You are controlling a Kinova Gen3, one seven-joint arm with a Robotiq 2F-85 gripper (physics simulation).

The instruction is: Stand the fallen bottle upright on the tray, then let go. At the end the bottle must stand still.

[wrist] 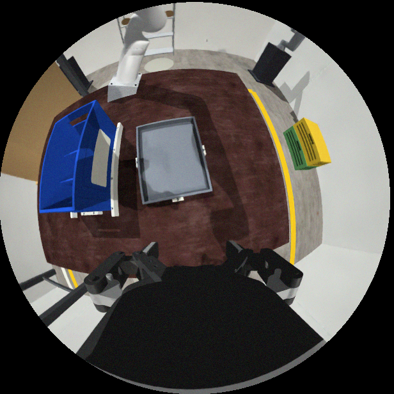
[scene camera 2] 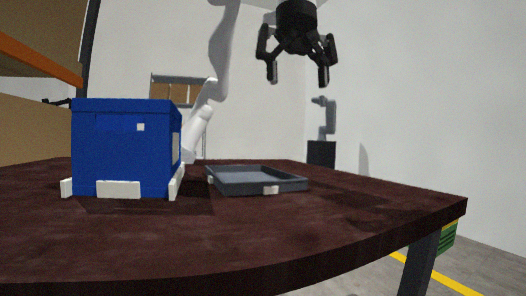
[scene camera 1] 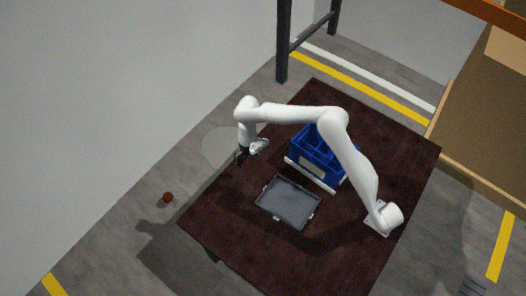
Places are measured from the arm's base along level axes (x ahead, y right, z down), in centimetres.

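Pixels of known places: gripper, fingertip midpoint: (scene camera 2: 299,85) (scene camera 1: 248,160); arm's base, origin of the base link: (scene camera 2: 184,146).
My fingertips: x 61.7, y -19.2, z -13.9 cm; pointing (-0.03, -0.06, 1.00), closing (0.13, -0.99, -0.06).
Observation:
Ahead of a thing's pixels: the offset from my fingertips to its top centre. "spot": to the spot under its first point. Level surfaces: height alone.
The brown bottle @(dx +64.6, dy -22.1, dz +79.5 cm) (scene camera 1: 168,197) shows small and end-on in scene camera 1, beyond the table's left edge, over the floor area; whether it touches the floor is unclear. It does not show in scene camera 2 or the wrist view. The grey tray @(dx -20.6, dy +2.1, dz +17.9 cm) (scene camera 1: 289,200) (scene camera 2: 240,189) (wrist: 172,160) lies flat on the table @(dz +20.4 cm) (scene camera 1: 350,270) (scene camera 2: 150,240) (wrist: 175,245), with no bottle in it. My gripper (scene camera 1: 240,161) (scene camera 2: 298,81) (wrist: 192,249) is open and empty, high above the table's level near its left edge in scene camera 1, pointing down and away from the tray and the bottle.
A blue divided crate @(dx -21.3, dy +29.7, dz +2.9 cm) (scene camera 1: 332,177) (scene camera 2: 125,155) (wrist: 82,170) stands beside the tray, with a white strip @(spot: dx -21.8, dy +19.3, dz +17.9 cm) (scene camera 1: 310,176) (wrist: 116,175) between them. Yellow and green crates (wrist: 312,142) stand beyond the table. A dark rack post (scene camera 1: 282,45) stands behind the table in scene camera 1.

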